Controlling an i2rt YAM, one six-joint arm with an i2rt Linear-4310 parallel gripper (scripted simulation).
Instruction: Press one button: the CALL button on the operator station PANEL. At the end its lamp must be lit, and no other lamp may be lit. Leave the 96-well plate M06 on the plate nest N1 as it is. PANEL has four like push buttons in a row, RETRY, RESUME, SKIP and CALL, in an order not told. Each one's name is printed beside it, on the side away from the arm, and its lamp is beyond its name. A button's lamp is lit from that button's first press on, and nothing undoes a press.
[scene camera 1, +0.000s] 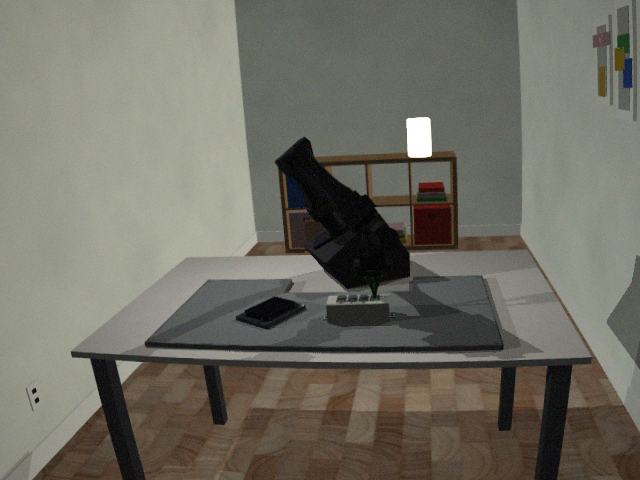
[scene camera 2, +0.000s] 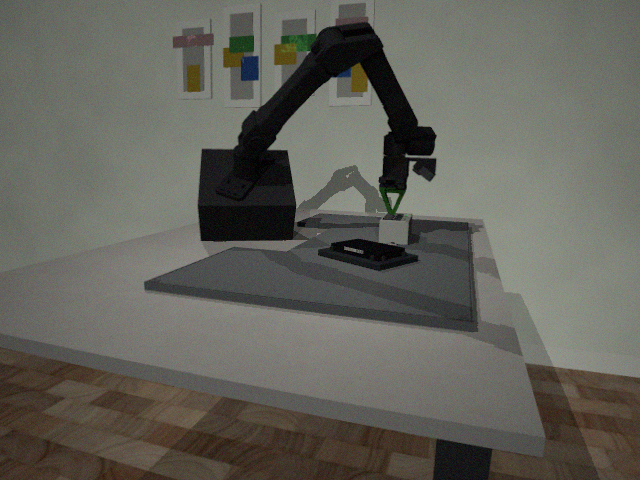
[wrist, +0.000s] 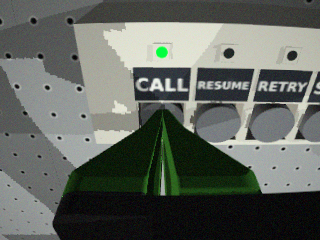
black plate M06: scene camera 1; scene camera 2; not seen in the wrist view (out of frame)
same spot on black plate M06: (scene camera 1: 278, 305) = (scene camera 2: 364, 243)
